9 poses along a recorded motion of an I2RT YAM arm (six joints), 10 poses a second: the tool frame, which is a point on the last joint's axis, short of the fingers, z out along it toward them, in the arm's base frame.
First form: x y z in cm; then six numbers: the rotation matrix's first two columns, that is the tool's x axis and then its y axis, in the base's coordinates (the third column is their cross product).
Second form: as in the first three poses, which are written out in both.
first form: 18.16 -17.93 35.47 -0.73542 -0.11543 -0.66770 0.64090 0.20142 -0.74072
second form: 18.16 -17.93 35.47 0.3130 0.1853 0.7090 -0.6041
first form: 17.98 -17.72 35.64 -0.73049 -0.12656 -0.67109 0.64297 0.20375 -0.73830
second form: 17.98 -17.72 35.64 0.3185 0.1825 0.7074 -0.6040
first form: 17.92 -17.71 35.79 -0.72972 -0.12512 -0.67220 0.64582 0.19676 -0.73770
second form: 17.92 -17.71 35.79 0.3179 0.1846 0.7052 -0.6063
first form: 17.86 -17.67 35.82 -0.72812 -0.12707 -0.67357 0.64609 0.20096 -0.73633
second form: 17.86 -17.67 35.82 0.3196 0.1838 0.7059 -0.6048
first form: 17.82 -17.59 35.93 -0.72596 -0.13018 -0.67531 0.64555 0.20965 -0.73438
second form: 17.82 -17.59 35.93 0.3223 0.1820 0.7078 -0.6017
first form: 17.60 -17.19 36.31 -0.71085 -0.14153 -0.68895 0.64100 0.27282 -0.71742
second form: 17.60 -17.19 36.31 0.3387 0.1729 0.7223 -0.5777
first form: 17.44 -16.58 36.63 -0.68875 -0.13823 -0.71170 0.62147 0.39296 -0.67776
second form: 17.44 -16.58 36.63 0.3604 0.1605 0.7527 -0.5270
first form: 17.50 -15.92 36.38 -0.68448 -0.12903 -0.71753 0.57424 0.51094 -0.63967
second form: 17.50 -15.92 36.38 0.3711 0.1416 0.7860 -0.4738
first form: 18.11 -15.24 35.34 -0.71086 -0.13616 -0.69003 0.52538 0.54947 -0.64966
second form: 18.11 -15.24 35.34 0.3604 0.1212 0.8030 -0.4589
